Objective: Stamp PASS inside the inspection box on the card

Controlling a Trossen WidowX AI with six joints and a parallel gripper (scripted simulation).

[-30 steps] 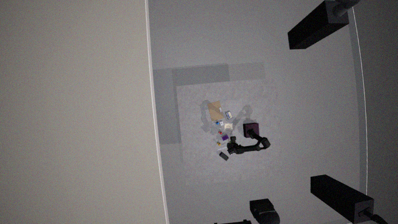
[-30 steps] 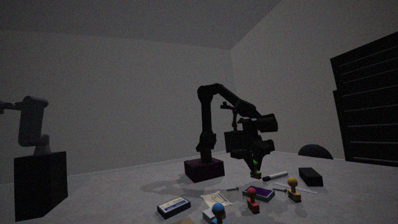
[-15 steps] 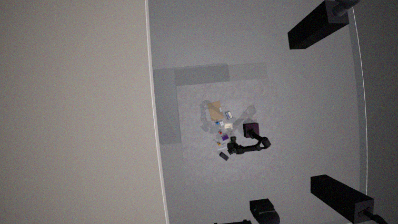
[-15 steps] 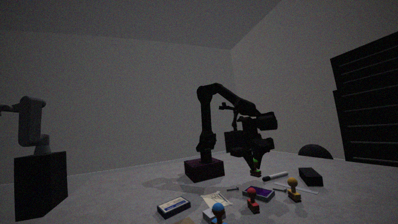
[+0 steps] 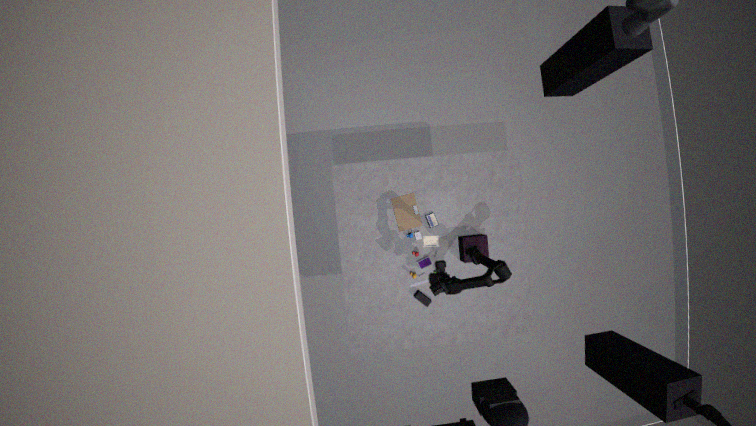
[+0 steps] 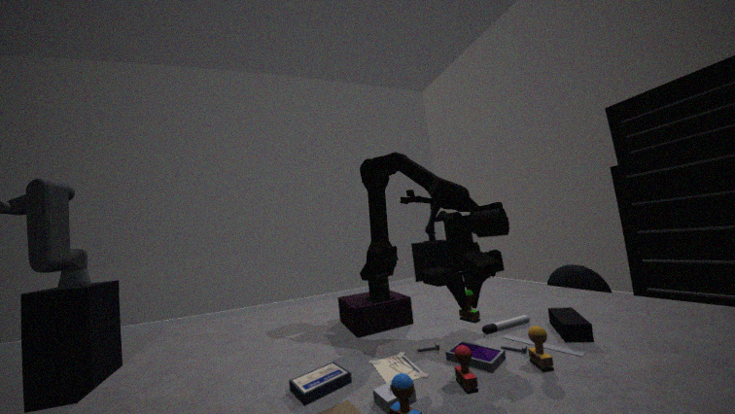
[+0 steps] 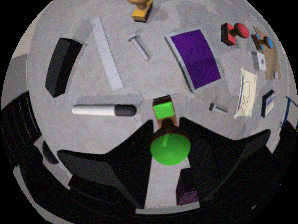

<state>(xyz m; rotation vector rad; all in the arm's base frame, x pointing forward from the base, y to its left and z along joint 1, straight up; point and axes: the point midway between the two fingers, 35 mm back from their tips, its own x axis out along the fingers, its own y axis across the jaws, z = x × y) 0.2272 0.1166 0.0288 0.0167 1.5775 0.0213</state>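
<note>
Right now the purple ink pad is 6 cm ahead of my gripper tip, 6 cm to the right of it and 6 cm below it. The rest, counted from my gripper tip: ruler: 10 cm ahead, 8 cm to the left, 7 cm below; then green-knobbed stamp: right at my gripper tip; then marker: 9 cm to the left, 6 cm below.
</note>
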